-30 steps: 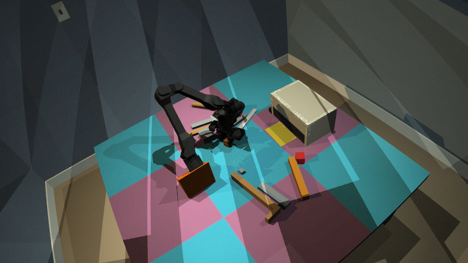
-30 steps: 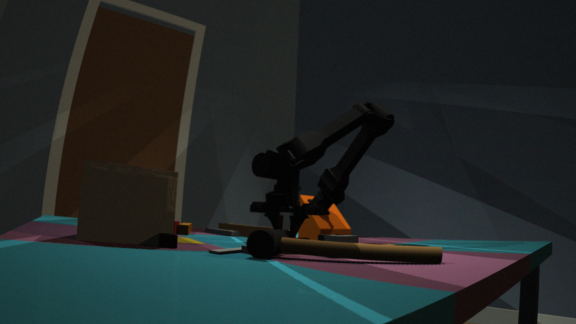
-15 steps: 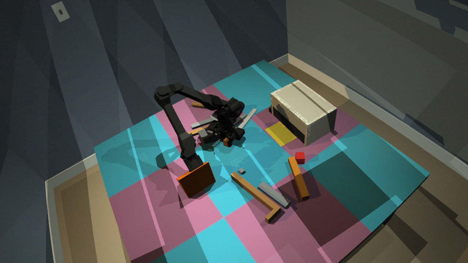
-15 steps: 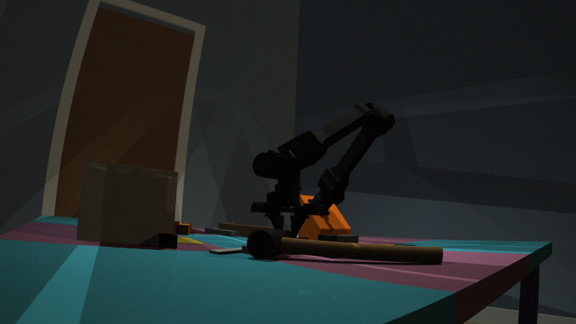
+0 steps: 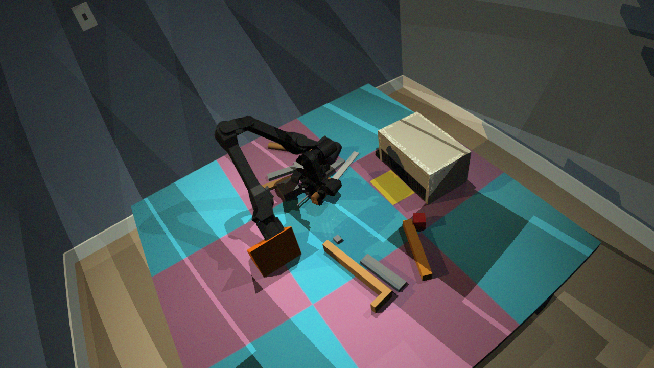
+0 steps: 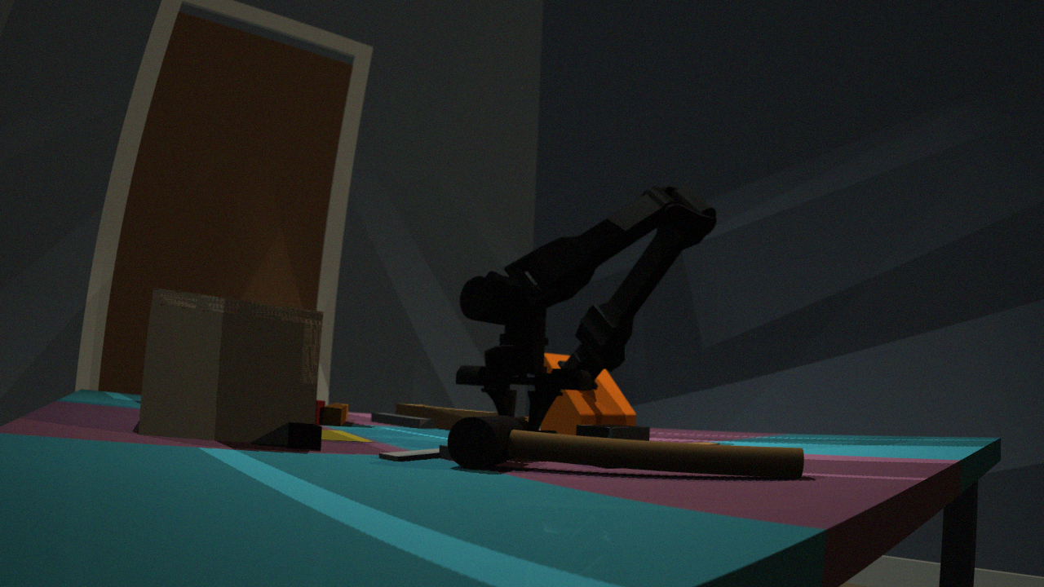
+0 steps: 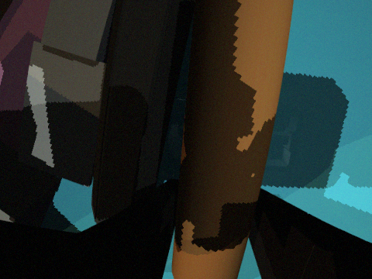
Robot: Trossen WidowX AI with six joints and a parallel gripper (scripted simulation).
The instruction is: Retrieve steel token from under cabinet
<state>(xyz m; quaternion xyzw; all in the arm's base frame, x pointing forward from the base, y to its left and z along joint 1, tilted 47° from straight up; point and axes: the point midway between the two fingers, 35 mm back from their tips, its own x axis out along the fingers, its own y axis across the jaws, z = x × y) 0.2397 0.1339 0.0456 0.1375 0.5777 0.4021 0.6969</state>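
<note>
The screwdriver lies 40 mm to the left of my gripper tip and 20 mm behind it. Also, from my gripper tip: long wooden stick: 160 mm to the left, 30 mm behind; small grey cube: 200 mm to the right, 60 mm behind; grey block: 110 mm to the left, 70 mm behind, 10 mm above.
</note>
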